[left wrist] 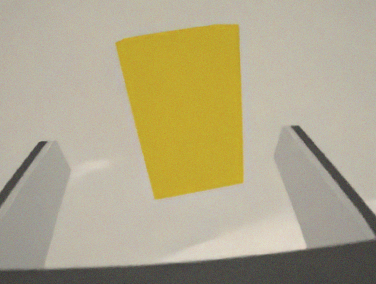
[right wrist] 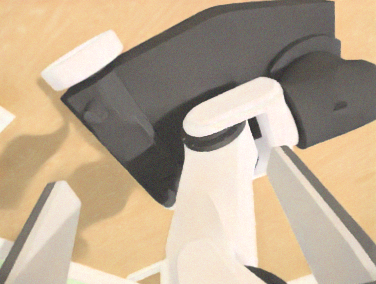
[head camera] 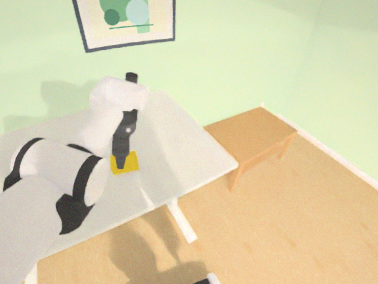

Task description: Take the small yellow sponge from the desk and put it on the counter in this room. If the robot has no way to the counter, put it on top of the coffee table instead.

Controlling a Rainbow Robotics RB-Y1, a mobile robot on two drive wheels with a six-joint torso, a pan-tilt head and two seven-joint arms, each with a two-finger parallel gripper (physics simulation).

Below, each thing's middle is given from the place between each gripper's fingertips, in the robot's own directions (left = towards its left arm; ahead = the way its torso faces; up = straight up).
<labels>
The yellow sponge [left wrist: 184, 86] lies 580 mm ahead of my right hand, 520 mm to the left of it and 390 mm above it.
My left gripper is now 10 mm short of the yellow sponge and 50 mm above it.
</labels>
